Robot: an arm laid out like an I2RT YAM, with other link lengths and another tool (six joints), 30 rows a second.
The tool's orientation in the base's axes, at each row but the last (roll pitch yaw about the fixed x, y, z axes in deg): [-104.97 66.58 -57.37]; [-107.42 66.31 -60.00]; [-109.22 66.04 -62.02]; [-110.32 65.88 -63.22]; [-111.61 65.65 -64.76]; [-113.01 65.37 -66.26]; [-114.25 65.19 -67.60]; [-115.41 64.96 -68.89]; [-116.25 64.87 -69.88]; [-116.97 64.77 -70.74]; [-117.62 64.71 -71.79]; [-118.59 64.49 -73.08]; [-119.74 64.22 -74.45]
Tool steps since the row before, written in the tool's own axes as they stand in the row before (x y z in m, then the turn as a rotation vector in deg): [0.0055 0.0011 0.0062 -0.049 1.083 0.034]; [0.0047 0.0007 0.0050 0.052 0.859 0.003]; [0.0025 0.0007 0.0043 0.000 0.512 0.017]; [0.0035 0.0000 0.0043 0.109 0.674 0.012]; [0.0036 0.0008 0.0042 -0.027 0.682 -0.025]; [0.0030 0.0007 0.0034 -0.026 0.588 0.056]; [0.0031 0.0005 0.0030 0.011 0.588 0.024]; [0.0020 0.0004 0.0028 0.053 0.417 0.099]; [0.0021 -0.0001 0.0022 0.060 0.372 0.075]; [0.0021 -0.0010 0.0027 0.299 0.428 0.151]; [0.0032 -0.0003 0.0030 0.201 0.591 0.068]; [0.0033 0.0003 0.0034 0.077 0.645 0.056]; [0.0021 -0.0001 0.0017 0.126 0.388 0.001]
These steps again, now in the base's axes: [0.0047 0.0033 -0.0061 -0.740 0.699 -0.374]; [0.0039 0.0024 -0.0052 -0.585 0.505 -0.377]; [0.0030 0.0026 -0.0031 -0.344 0.323 -0.199]; [0.0036 0.0018 -0.0038 -0.440 0.378 -0.359]; [0.0030 0.0021 -0.0042 -0.496 0.408 -0.233]; [0.0024 0.0016 -0.0035 -0.374 0.407 -0.211]; [0.0023 0.0012 -0.0035 -0.390 0.370 -0.239]; [0.0020 0.0014 -0.0025 -0.212 0.301 -0.225]; [0.0019 0.0006 -0.0023 -0.197 0.254 -0.210]; [0.0029 0.0004 -0.0020 -0.148 0.244 -0.462]; [0.0028 0.0005 -0.0034 -0.333 0.328 -0.419]; [0.0026 0.0011 -0.0038 -0.394 0.405 -0.325]; [0.0015 0.0002 -0.0022 -0.251 0.189 -0.260]
